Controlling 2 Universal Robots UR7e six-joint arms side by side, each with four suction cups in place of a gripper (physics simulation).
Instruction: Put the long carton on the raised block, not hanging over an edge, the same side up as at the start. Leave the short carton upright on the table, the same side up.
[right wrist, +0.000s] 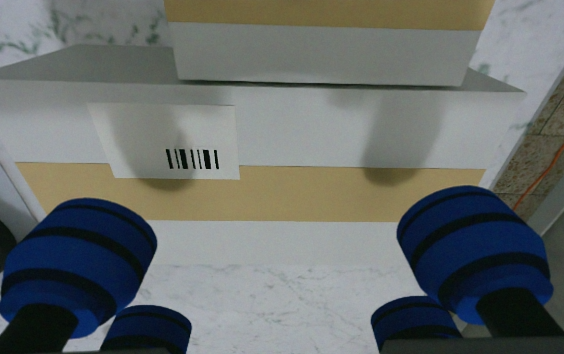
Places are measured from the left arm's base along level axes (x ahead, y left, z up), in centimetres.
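Pixels of known places: right hand, tool point: (279, 282).
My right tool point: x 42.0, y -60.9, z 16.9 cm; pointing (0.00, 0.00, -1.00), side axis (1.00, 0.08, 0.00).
Observation:
Ahead of a thing's pixels: the offset from my right tool point to its top centre. "pt": to the spot under its first point. Level surfaces: height alone.
A wide carton @(dx -1.4, dy -0.1, dz -6.8 cm) (310, 195), white with a tan band and a barcode label, spans the right wrist view; it looks like the long carton. A narrower white carton with a tan band @(pt dx +1.7, dy +9.0, dz -6.9 cm) (320, 55) overlaps its grey face at the top; it looks like the short carton. A thin dark line runs along its lower edge, and whether the two touch is unclear. My right gripper (276, 240) shows four blue suction cups, apart from the cartons, holding nothing. Two cup shadows fall on the wide carton. My left gripper does not show. The raised block cannot be made out for certain.
A marbled white table top @(dz -16.9 cm) (280, 300) shows below the cartons and at the upper corners. Its edge runs down the right side, with a brown tiled floor (525, 155) and an orange cable beyond. A pale edged object @(pt dx -28.2, dy -8.2, dz -16.9 cm) (14, 187) shows at the left.

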